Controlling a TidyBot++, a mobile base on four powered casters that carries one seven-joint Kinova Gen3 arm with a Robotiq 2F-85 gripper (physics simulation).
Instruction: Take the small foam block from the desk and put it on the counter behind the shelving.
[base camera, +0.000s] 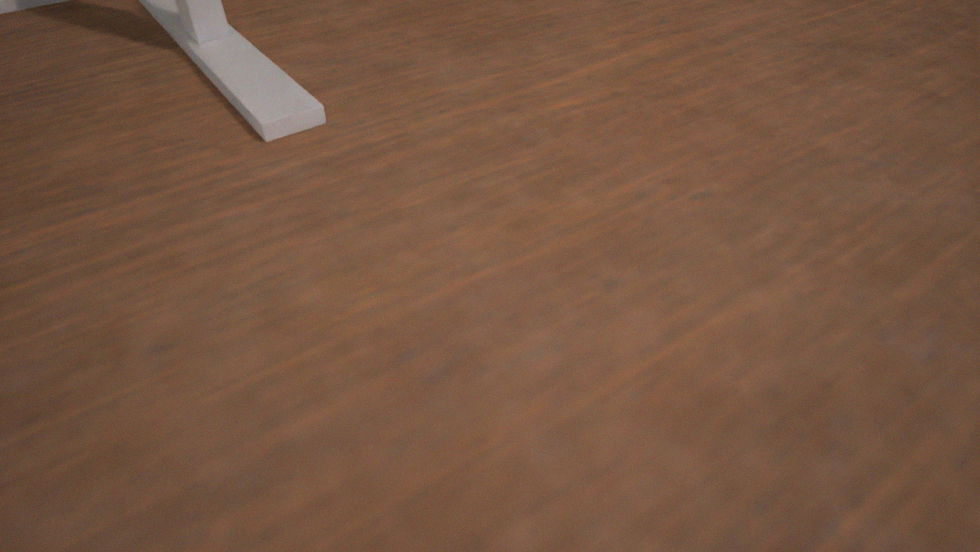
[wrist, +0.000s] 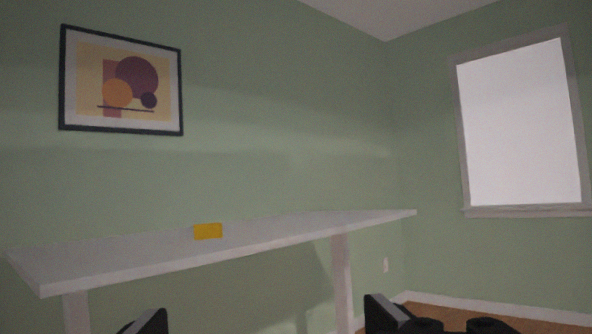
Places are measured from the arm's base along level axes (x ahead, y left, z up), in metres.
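Pixels of known places: gripper, between the fingertips: (wrist: 267, 324).
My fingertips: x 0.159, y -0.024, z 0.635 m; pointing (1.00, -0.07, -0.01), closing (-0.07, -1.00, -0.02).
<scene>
For each thing: its top centre in the pictures, then the offset to it from my fingertips. "spot": a spot on its surface instead. Level surfaces: height alone.
- small yellow block, centre of its top: (wrist: 207, 224) dx +1.040, dy +0.127, dz -0.037 m
- white desk, height of its surface: dz -0.082 m
- Wood floor, height of its surface: dz -1.032 m
- desk leg, a spot on its surface: (wrist: 342, 280) spot: dx +1.611, dy -0.478, dz -0.430 m
A small yellow block (wrist: 208, 231) lies on a white desk (wrist: 150, 256) in the wrist view, left of the middle and close to the desk's near edge. My gripper (wrist: 266, 315) is open, its two black fingertips wide apart at the bottom of the wrist view, with no object between them. The desk and the block are some way in front of it. In the base camera view a white desk foot (base camera: 267, 89) stands on the floor at the upper left. The counter and the shelving do not show in either view.
The desk stands along a green wall (wrist: 280, 165) with a framed picture (wrist: 137, 77) above it. A window (wrist: 520, 125) is in the right wall. Wood floor (base camera: 548, 308) (wrist: 450, 320) shows in both views. A desk leg (wrist: 342, 280) stands under the right part.
</scene>
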